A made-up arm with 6 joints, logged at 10 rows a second.
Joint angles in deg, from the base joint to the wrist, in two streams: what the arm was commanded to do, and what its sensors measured. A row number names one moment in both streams.
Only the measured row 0 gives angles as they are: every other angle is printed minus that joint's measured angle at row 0.
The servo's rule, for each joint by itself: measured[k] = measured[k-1] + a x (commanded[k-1-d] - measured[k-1]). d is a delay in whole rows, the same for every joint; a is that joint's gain. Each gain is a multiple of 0.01, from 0.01 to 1. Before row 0 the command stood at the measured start. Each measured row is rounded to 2 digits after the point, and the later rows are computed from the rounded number. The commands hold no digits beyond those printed.
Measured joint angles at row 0:
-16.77 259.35 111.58 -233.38 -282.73 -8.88
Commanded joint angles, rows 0 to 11:
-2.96 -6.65 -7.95 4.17 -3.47 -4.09
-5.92 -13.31 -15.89 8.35 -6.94 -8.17
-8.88 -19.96 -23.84 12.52 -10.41 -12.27
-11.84 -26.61 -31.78 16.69 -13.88 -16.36
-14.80 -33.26 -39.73 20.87 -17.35 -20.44
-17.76 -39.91 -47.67 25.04 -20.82 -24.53
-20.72 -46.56 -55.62 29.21 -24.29 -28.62
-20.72 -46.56 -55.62 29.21 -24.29 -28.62
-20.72 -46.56 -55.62 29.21 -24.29 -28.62
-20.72 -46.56 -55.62 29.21 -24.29 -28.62
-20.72 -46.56 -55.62 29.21 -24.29 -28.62
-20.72 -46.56 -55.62 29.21 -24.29 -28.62
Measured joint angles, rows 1 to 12:
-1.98 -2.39 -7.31 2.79 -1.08 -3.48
-4.62 -6.32 -15.20 6.52 -2.90 -7.47
-7.47 -11.23 -23.15 10.54 -5.23 -11.55
-10.40 -16.77 -31.09 14.66 -7.91 -15.64
-13.35 -22.71 -39.04 18.82 -10.84 -19.72
-16.30 -28.90 -46.98 22.99 -13.93 -23.81
-19.26 -35.26 -54.93 27.16 -17.14 -27.90
-20.24 -39.33 -55.56 28.53 -19.36 -28.51
-20.56 -41.93 -55.62 28.99 -20.89 -28.60
-20.67 -43.60 -55.62 29.14 -21.94 -28.62
-20.70 -44.67 -55.62 29.19 -22.67 -28.62
-20.71 -45.35 -55.62 29.20 -23.17 -28.62
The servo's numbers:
d 0
a 0.67 0.36 0.92 0.67 0.31 0.85

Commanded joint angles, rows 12 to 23:
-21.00 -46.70 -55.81 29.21 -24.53 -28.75
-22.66 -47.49 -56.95 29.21 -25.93 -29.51
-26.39 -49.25 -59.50 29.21 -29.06 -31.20
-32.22 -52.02 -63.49 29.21 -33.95 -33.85
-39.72 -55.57 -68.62 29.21 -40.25 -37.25
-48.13 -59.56 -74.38 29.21 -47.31 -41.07
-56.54 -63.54 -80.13 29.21 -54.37 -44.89
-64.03 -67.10 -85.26 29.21 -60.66 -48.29
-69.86 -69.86 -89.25 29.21 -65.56 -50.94
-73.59 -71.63 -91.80 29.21 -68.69 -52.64
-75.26 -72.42 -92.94 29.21 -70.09 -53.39
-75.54 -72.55 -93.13 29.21 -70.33 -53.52
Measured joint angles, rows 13 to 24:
-20.90 -45.84 -55.79 29.21 -23.59 -28.73
-22.08 -46.43 -56.86 29.21 -24.32 -29.39
-24.97 -47.45 -59.29 29.21 -25.79 -30.93
-29.83 -49.10 -63.15 29.21 -28.32 -33.41
-36.46 -51.43 -68.18 29.21 -32.02 -36.67
-44.28 -54.36 -73.88 29.21 -36.76 -40.41
-52.49 -57.66 -79.63 29.21 -42.22 -44.22
-60.22 -61.06 -84.81 29.21 -47.94 -47.68
-66.68 -64.23 -88.89 29.21 -53.40 -50.45
-71.31 -66.89 -91.57 29.21 -58.14 -52.31
-73.96 -68.88 -92.83 29.21 -61.84 -53.23
-75.02 -70.20 -93.11 29.21 -64.47 -53.48

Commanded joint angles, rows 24 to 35:
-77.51 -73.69 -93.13 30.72 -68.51 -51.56
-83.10 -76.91 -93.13 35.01 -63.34 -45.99
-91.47 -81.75 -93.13 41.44 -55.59 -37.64
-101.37 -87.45 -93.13 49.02 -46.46 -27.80
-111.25 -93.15 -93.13 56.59 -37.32 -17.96
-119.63 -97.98 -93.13 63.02 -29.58 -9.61
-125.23 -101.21 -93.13 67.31 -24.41 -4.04
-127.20 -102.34 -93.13 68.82 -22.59 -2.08
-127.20 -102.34 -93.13 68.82 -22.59 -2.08
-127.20 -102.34 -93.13 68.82 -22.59 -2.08
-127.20 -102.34 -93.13 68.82 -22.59 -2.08
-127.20 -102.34 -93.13 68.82 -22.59 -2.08
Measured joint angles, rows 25 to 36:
-76.69 -71.46 -93.13 30.22 -65.72 -51.85
-80.98 -73.42 -93.13 33.43 -64.98 -46.87
-88.01 -76.42 -93.13 38.80 -62.07 -39.02
-96.96 -80.39 -93.13 45.65 -57.23 -29.48
-106.53 -84.98 -93.13 52.98 -51.06 -19.69
-115.31 -89.66 -93.13 59.71 -44.40 -11.12
-121.96 -93.82 -93.13 64.80 -38.20 -5.10
-125.47 -96.89 -93.13 67.49 -33.36 -2.53
-126.63 -98.85 -93.13 68.38 -30.02 -2.15
-127.01 -100.11 -93.13 68.67 -27.72 -2.09
-127.14 -100.91 -93.13 68.77 -26.13 -2.08
-127.18 -101.42 -93.13 68.80 -25.03 -2.08

